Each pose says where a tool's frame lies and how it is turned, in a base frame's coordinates. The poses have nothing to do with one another.
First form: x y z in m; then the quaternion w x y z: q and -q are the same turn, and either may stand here.
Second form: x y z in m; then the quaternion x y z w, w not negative. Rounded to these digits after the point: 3 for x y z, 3 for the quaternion.
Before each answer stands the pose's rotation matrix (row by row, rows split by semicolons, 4 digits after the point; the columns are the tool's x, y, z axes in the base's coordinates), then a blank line. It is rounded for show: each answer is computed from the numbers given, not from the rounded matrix.
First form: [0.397 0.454 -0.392 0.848 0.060 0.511 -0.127]
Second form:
0.4455 0.2767 0.8515; -0.1541 0.9605 -0.2316; -0.8819 -0.0280 0.4705

[0.397 0.454 -0.392 0.060 0.511 -0.127 0.848]
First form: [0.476 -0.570 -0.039 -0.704 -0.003 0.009 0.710]
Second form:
-0.0086 0.9998 -0.0169; -0.9999 -0.0084 0.0086; 0.0084 0.0170 0.9998

[0.476 -0.570 -0.039 0.003 -0.009 -0.710 0.704]
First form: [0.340 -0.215 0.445 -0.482 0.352 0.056 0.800]
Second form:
-0.2871 0.8111 0.5095; -0.7322 -0.5288 0.4292; 0.6176 -0.2499 0.7458

[0.340 -0.215 0.445 -0.352 -0.056 -0.800 0.482]
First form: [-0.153 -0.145 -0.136 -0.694 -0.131 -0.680 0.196]
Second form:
-0.0020 0.4504 0.8928; -0.0939 0.8888 -0.4486; -0.9956 -0.0848 0.0405

[-0.153 -0.145 -0.136 0.131 0.680 -0.196 0.694]
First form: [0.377 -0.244 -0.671 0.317 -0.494 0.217 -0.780]
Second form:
-0.3110 0.2801 0.9082; -0.7089 -0.7048 -0.0253; 0.6331 -0.6517 0.4178

[0.377 -0.244 -0.671 -0.494 0.217 -0.780 0.317]
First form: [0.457 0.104 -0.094 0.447 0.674 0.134 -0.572]
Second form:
0.3092 0.6925 -0.6518; -0.3310 -0.5641 -0.7564; -0.8915 0.4496 0.0548

[0.457 0.104 -0.094 0.674 0.134 -0.572 0.447]
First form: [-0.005 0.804 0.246 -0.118 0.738 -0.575 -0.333]
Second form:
0.1170 -0.9272 -0.3558; -0.7700 -0.3110 0.5571; -0.6272 0.2088 -0.7504

[-0.005 0.804 0.246 -0.738 0.575 0.333 0.118]
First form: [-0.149 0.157 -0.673 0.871 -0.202 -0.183 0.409]
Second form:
0.5985 -0.6384 -0.4839; 0.7862 0.5839 0.2021; 0.1535 -0.5015 0.8514

[-0.149 0.157 -0.673 -0.202 -0.183 0.409 0.871]
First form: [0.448 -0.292 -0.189 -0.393 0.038 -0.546 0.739]
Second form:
-0.6883 0.5393 0.4853; -0.6223 -0.0950 -0.7770; -0.3729 -0.8367 0.4010

[0.448 -0.292 -0.189 -0.038 0.546 -0.739 0.393]
